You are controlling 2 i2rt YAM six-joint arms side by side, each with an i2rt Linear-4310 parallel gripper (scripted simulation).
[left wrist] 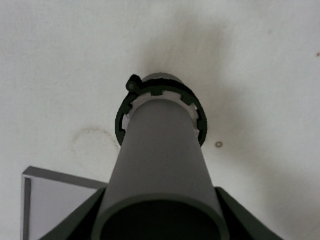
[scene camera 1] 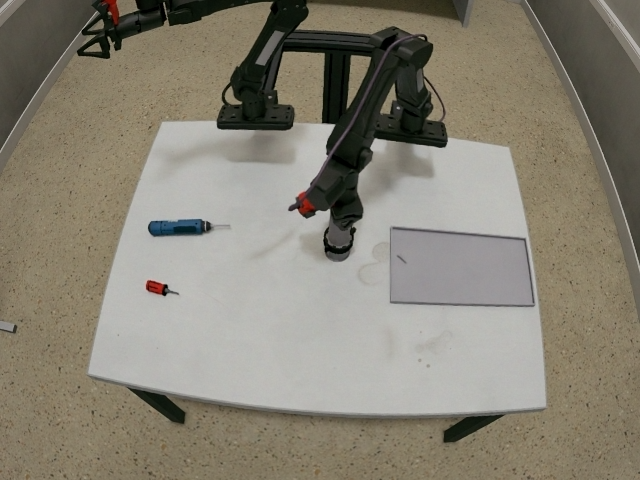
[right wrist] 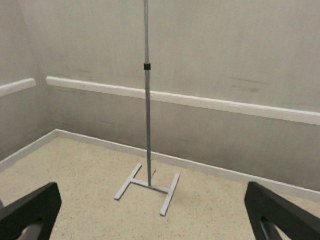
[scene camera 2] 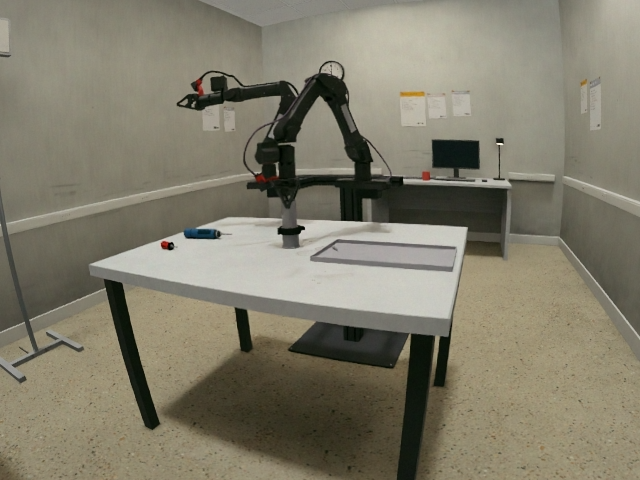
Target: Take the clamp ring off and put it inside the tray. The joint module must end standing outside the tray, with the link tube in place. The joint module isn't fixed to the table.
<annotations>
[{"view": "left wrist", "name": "my left gripper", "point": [160,196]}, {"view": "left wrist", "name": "black clamp ring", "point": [135,86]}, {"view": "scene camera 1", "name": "grey tray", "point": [443,266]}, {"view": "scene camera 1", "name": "blue electric screwdriver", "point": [184,226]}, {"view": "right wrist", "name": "my right gripper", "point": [153,190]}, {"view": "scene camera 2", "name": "grey tray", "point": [429,257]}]
</annotations>
